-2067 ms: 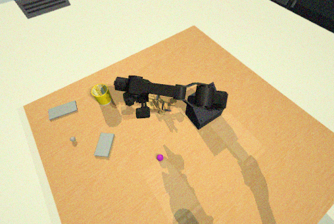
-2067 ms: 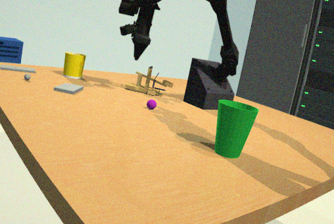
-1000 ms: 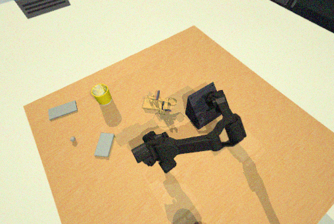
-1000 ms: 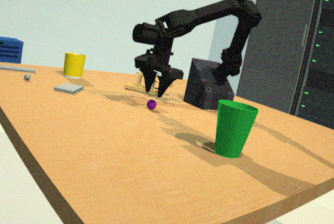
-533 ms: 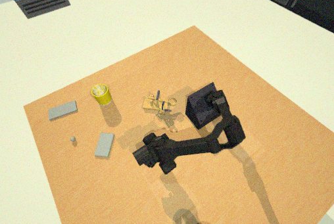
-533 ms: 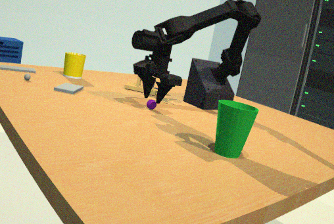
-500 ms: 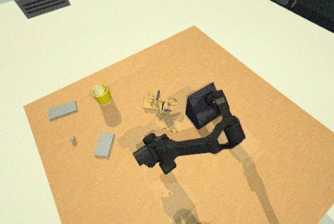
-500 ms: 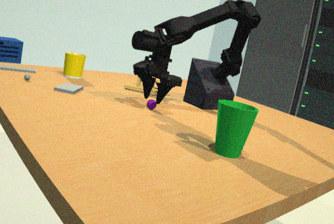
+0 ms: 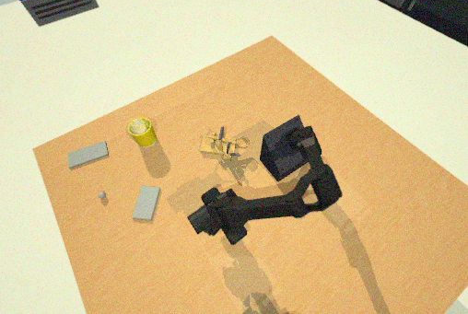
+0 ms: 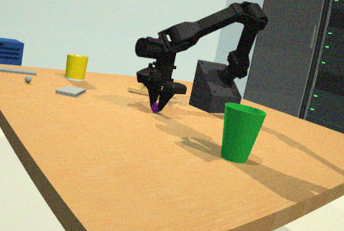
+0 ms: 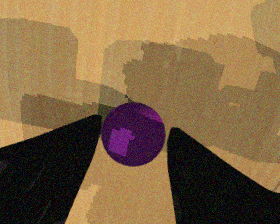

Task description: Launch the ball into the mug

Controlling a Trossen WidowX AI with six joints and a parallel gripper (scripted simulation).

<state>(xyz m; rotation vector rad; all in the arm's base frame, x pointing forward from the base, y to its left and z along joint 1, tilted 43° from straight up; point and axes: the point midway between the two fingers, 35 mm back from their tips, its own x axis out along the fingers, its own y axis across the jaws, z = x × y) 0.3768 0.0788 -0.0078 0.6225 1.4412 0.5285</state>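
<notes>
My gripper tip is 19 cm past the wooden catapult, 23 cm to the left of it and 4 cm below it. The rest, counted from my gripper tip: green cup: 6 cm ahead, 37 cm to the left, 2 cm above; small grey ball: 30 cm ahead, 36 cm to the right; purple ball: 1 cm above.
</notes>
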